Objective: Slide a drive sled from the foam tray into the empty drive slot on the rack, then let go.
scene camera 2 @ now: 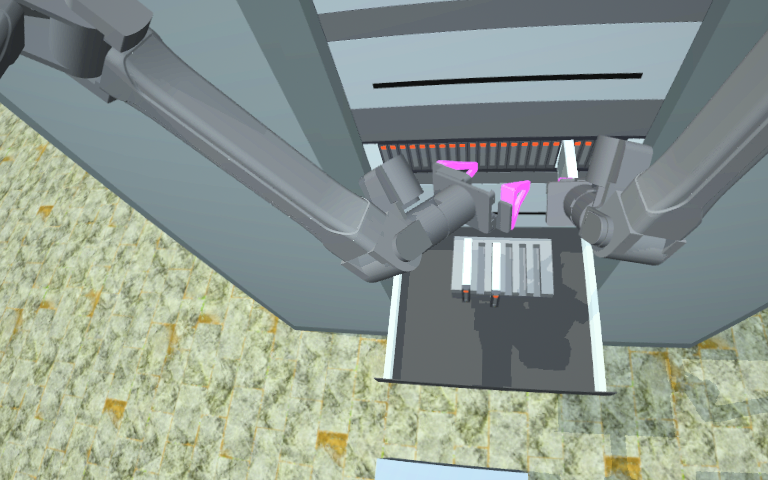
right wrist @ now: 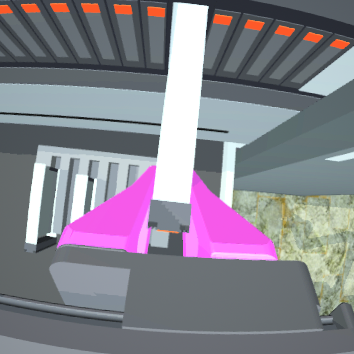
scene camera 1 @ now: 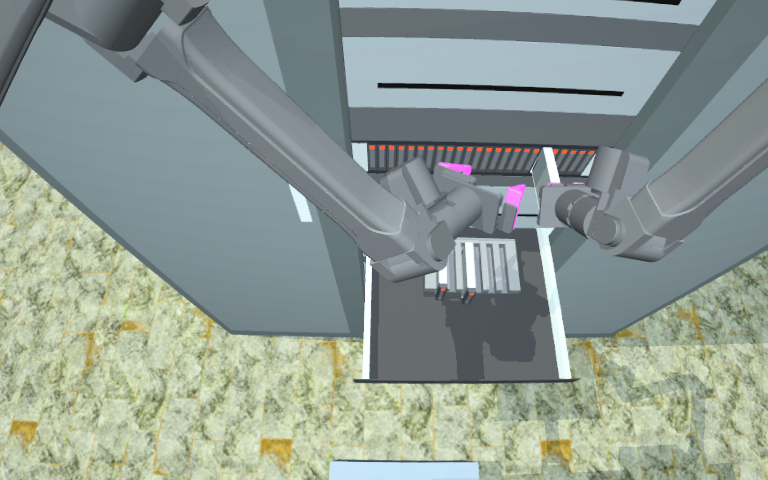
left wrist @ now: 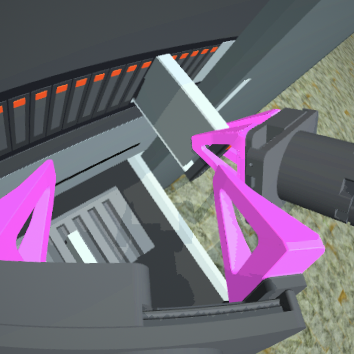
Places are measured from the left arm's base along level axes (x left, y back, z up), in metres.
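Pixels of known places: left gripper, fingertip midpoint: (scene camera 2: 501, 175) (scene camera 1: 496, 178) (left wrist: 136, 169); right gripper, fingertip midpoint: (scene camera 2: 569, 191) (right wrist: 170, 175) (scene camera 1: 549, 195) (left wrist: 198, 138).
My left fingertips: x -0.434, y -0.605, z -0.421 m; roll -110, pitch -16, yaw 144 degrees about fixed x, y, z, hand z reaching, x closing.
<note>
Ahead of a thing's pixels: the offset from my left fingertips to its top centre. "*": to the spot under its first point.
My right gripper (scene camera 1: 565, 183) (scene camera 2: 564, 180) (right wrist: 170, 175) is shut on the front end of a white-edged drive sled @(dy -0.042, dx -0.115, dz -0.026 m) (scene camera 1: 549, 164) (scene camera 2: 568, 158) (left wrist: 175, 110) (right wrist: 181, 110). The sled stands upright on edge, its far end at the rack's row of orange-tabbed drives (scene camera 1: 453, 158) (left wrist: 60, 107) (right wrist: 125, 45), between drives on both sides. It covers the slot; how far it is inside, I cannot tell. The grey foam tray @(dy +0.006, dx -0.020, dz -0.326 m) (scene camera 1: 513, 266) (scene camera 2: 546, 283) holds two more sleds @(dy +0.041, dx -0.004, dz -0.269 m) (scene camera 1: 470, 266) (scene camera 2: 496, 266) at its left part. My left gripper (scene camera 1: 487, 180) (scene camera 2: 487, 178) (left wrist: 136, 169) is open and empty, above and behind the tray.
The tray lies on a pulled-out dark drawer @(* dy +0.172, dx +0.127, dz -0.381 m) (scene camera 1: 407, 339) (scene camera 2: 436, 350) with white side rails @(* dy +0.127, dx -0.213, dz -0.349 m) (scene camera 1: 557, 316) (scene camera 2: 594, 316). Cabinet side panels (scene camera 1: 169, 198) flank the rack. The left gripper is close to the right gripper's left side, in front of the drive row.
</note>
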